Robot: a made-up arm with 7 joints.
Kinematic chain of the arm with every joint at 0, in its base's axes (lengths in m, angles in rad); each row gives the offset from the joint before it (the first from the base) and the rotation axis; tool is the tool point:
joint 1: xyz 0 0 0.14 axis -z
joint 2: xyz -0.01 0 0.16 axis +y
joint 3: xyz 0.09 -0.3 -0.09 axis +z
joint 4: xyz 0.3 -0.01 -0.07 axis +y
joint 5: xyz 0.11 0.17 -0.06 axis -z
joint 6: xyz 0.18 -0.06 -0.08 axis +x
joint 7: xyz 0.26 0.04 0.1 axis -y
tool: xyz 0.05 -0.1 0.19
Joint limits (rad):
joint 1: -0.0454..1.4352
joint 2: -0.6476..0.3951
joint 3: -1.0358..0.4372
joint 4: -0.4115..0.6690
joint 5: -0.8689..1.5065
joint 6: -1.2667..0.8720
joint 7: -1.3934..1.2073
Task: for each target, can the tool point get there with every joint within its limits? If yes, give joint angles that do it. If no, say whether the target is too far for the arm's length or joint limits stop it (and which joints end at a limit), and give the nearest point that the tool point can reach.
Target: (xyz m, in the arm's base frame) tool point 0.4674 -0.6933 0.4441
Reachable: yes | joints 0.5321 -0.4418 0.0996 0.4043 1.1253 -0.7426 0.6944
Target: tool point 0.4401 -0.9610 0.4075
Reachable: yes | joints 0.1074 -0.4579 -0.7243 0.2543 0.3263 0.2834 0.4697
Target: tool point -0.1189 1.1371 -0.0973
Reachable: no: joint limits stop it (at a limit: joint 1, joint 2, joint 3, joint 5, joint 6) | nearest point 0.1396 0.6027 -0.1935 | short by 0.601 m
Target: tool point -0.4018 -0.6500 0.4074
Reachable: yes | joints 0.9905 -0.4715 -0.4561 0.3223 1.2747 0.1459 0.6280
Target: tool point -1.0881 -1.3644 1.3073
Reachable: no: too far | nearest point -0.7635 -0.9573 0.8810 | short by 0.673 m
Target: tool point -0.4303 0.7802 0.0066
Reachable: no: joint limits stop it (at a limit: joint 1, joint 2, joint 3, joint 4, joint 5, joint 6) | nearest point 0.0993 0.5517 -0.1358 | short by 0.594 m
